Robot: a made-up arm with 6 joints.
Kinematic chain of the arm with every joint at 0, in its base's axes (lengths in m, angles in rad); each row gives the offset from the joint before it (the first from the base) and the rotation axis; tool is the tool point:
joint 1: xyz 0 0 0.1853 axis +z
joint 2: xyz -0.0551 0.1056 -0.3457 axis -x
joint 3: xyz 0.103 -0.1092 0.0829 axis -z
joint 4: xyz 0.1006 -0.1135 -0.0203 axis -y
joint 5: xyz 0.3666 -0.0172 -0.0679 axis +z
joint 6: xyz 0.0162 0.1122 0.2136 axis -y
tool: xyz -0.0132 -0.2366 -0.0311
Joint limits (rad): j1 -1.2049..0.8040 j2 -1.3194..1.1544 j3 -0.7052..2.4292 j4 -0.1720..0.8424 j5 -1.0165..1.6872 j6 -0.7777..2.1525
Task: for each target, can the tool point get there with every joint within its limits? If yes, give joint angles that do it. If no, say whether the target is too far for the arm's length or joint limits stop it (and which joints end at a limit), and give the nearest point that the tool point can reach.
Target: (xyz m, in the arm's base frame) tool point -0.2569 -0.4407 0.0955
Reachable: yes | joints -0.6390 -0.1119 0.9807 0.4172 0.0984 -0.2111
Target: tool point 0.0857 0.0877 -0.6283
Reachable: no: joint limits stop it (at a limit: joint 1, joint 2, joint 4, joint 5) | nearest point 0.2014 -0.0089 -0.6447 | short by 0.152 m
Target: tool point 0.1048 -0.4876 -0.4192
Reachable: yes | joints 0.4323 -0.8789 1.3303 0.2747 -0.3677 1.6156
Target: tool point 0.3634 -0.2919 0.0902
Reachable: yes | joints -0.0119 0.1289 0.2345 0.0758 -0.6902 0.0858
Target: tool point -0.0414 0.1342 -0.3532
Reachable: no: joint limits stop it (at a limit: joint 1, joint 2, joint 4, joint 5) | nearest point -0.2158 0.2598 -0.4230 | short by 0.226 m
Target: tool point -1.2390 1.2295 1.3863
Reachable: no: too far | nearest point -0.3584 0.3556 0.3716 | short by 1.603 m
